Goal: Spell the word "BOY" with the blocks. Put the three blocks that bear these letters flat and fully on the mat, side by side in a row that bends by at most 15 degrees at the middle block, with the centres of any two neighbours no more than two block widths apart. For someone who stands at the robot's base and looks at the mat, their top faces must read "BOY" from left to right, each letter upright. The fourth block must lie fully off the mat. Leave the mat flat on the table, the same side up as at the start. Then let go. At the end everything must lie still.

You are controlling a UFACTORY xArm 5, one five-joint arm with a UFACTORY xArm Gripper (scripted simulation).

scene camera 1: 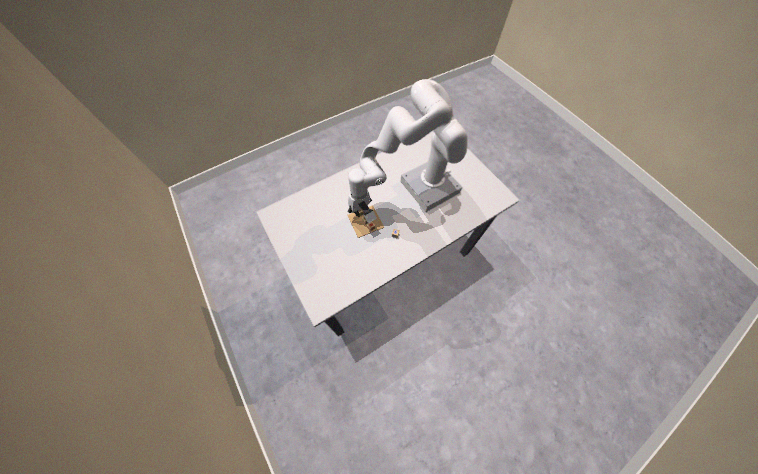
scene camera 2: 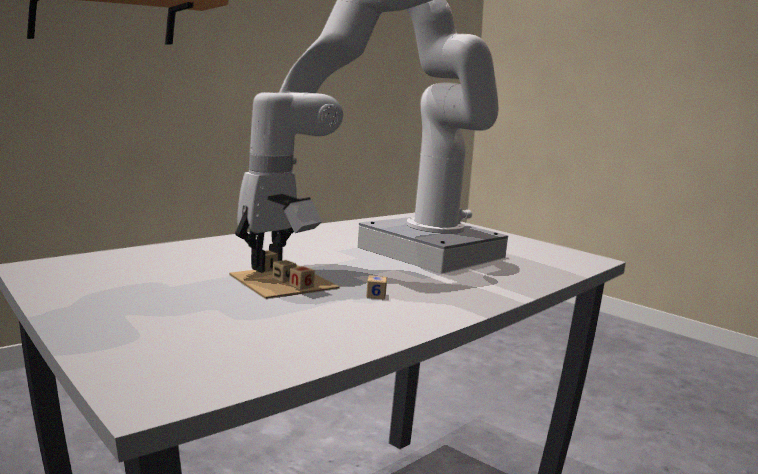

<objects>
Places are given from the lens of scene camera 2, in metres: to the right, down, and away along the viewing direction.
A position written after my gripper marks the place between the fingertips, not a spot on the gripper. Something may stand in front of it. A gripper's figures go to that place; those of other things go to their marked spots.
my gripper (scene camera 2: 266, 269): -0.20, 0.06, 1.05
tan mat (scene camera 2: 263, 284): -0.19, 0.08, 0.98
</objects>
